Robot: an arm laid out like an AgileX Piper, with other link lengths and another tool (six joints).
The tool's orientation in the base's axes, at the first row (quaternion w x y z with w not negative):
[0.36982 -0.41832 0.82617 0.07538]
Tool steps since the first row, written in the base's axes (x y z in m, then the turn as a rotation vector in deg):
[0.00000 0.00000 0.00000 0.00 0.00 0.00]
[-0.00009 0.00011 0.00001 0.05 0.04 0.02]
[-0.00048 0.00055 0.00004 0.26 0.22 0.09]
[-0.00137 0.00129 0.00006 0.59 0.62 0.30]
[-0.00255 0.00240 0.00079 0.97 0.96 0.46]
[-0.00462 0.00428 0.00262 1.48 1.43 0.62]
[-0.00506 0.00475 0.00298 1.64 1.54 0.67]
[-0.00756 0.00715 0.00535 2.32 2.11 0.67]
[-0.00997 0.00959 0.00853 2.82 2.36 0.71]
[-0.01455 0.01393 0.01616 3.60 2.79 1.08]
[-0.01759 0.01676 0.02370 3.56 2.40 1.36]
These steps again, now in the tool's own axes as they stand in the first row. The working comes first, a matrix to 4 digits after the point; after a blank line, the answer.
The tool's axes in the first row as the columns of a matrix, in the base's axes (used below as rounded here):
[-0.3765 -0.7470 0.5480]
[-0.6355 0.6387 0.4340]
[-0.6741 -0.1849 -0.7151]

[0.00000 0.00000 0.00000 0.00 0.00 0.00]
[-0.00004 0.00014 -0.00001 -0.06 -0.02 0.03]
[-0.00020 0.00070 -0.00005 -0.30 -0.07 0.17]
[-0.00034 0.00184 -0.00023 -0.82 -0.10 0.38]
[-0.00110 0.00329 -0.00092 -1.29 -0.20 0.62]
[-0.00275 0.00570 -0.00255 -1.88 -0.31 0.99]
[-0.00312 0.00626 -0.00284 -2.05 -0.37 1.09]
[-0.00530 0.00922 -0.00487 -2.67 -0.51 1.71]
[-0.00809 0.01200 -0.00740 -3.04 -0.73 2.06]
[-0.01427 0.01678 -0.01348 -3.86 -1.11 2.41]
[-0.02000 0.01946 -0.01931 -3.78 -1.38 2.02]

